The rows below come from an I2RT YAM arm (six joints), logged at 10 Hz.
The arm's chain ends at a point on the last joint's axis. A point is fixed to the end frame.
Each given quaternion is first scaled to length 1.
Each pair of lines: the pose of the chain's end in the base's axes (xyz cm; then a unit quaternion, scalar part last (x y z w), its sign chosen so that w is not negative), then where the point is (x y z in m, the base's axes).
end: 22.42, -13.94, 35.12, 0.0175, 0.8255, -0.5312, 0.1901
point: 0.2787 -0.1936 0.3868
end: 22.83, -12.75, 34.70, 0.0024, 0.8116, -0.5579, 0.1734
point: 0.2840 -0.1795 0.3839
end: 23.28, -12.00, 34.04, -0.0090, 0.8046, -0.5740, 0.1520
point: 0.2896 -0.1713 0.3767
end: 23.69, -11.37, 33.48, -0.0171, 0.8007, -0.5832, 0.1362
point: 0.2945 -0.1646 0.3703
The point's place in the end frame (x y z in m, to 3 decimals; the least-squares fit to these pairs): -0.053 -0.042 0.051
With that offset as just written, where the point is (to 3 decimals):
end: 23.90, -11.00, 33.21, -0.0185, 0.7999, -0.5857, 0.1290
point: 0.297 -0.161 0.367
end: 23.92, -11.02, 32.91, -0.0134, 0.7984, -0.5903, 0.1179
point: 0.296 -0.162 0.364
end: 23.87, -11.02, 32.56, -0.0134, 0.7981, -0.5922, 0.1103
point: 0.296 -0.163 0.360
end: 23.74, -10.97, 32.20, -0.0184, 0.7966, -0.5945, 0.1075
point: 0.295 -0.162 0.356
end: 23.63, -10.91, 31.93, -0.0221, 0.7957, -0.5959, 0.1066
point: 0.294 -0.161 0.353
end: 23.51, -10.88, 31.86, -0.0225, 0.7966, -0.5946, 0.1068
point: 0.293 -0.160 0.352
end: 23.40, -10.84, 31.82, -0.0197, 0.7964, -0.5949, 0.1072
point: 0.292 -0.160 0.352
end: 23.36, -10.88, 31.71, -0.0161, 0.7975, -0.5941, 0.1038
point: 0.291 -0.161 0.351
